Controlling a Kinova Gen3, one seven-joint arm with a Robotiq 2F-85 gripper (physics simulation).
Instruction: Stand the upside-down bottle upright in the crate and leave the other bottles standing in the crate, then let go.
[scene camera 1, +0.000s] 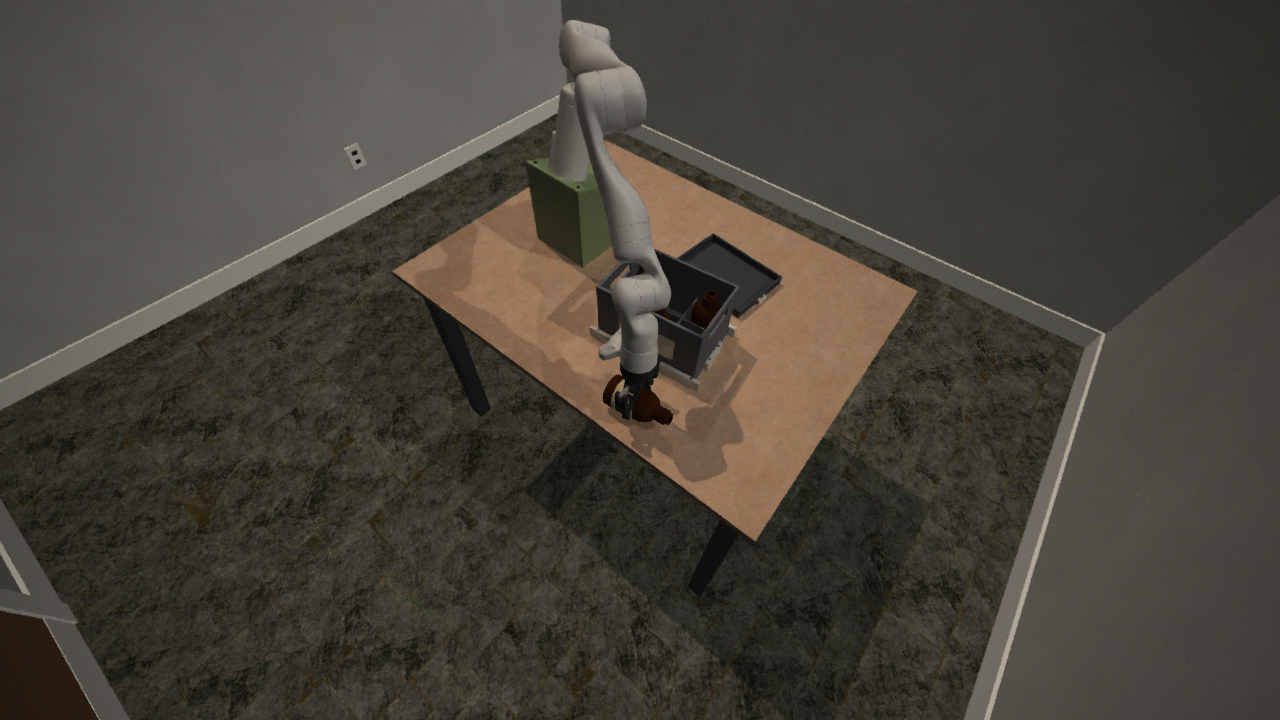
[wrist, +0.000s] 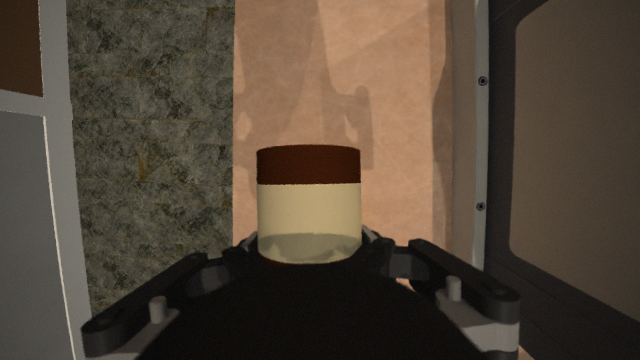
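A brown bottle with a cream label (scene camera 1: 646, 407) (wrist: 309, 210) lies on its side in my gripper (scene camera 1: 631, 401), in front of the crate near the table's front edge. Its neck points to the lower right in the scene view, its base to the upper left. The gripper is shut on it, a little above the table. The dark grey crate (scene camera 1: 684, 347) (wrist: 500, 125) stands upright on the table, behind the gripper. Another brown bottle (scene camera 1: 706, 309) stands in the crate's right part, neck up. The arm hides part of the crate's inside, and the wrist view shows its outer wall.
A dark tray-like lid (scene camera 1: 735, 274) lies on the table (scene camera 1: 832, 331) behind the crate. A light rail (scene camera 1: 682, 379) (wrist: 481, 145) runs along the crate's foot. The green base block (scene camera 1: 568, 214) stands at the back left under the arm.
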